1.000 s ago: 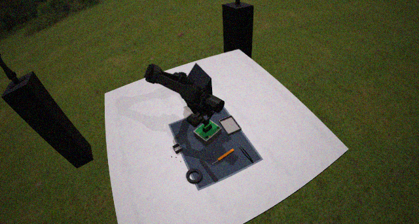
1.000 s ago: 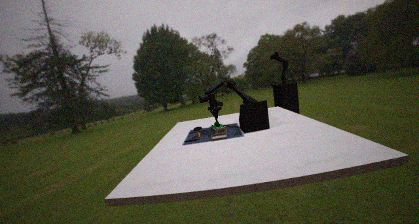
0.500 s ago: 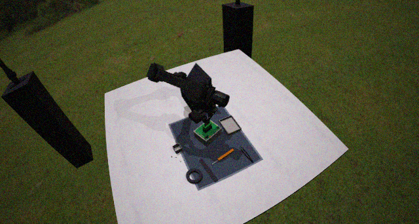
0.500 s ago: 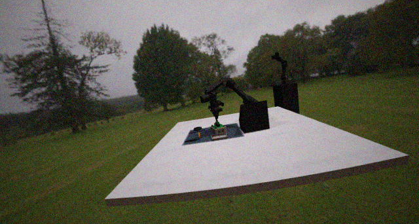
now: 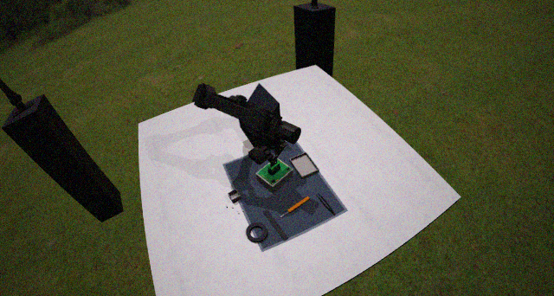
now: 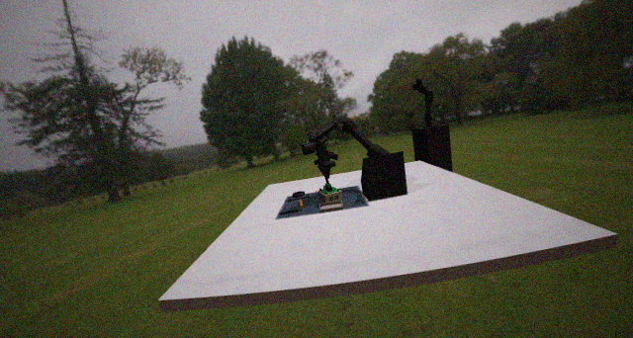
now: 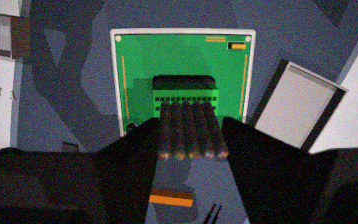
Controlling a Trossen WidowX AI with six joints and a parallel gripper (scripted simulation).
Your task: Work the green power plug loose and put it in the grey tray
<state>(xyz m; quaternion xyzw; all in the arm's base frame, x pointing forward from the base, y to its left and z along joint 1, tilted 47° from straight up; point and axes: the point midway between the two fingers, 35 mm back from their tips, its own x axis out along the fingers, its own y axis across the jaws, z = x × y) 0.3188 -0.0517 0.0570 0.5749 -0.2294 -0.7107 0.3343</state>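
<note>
The green power plug lies 4 cm below my gripper tip. The rest, counted from my gripper tip: grey tray 2 cm ahead, 14 cm to the left, 12 cm below; dark bar 19 cm ahead, 12 cm to the right, 12 cm below; dark blue mat 5 cm ahead, 1 cm to the right, 13 cm below.
</note>
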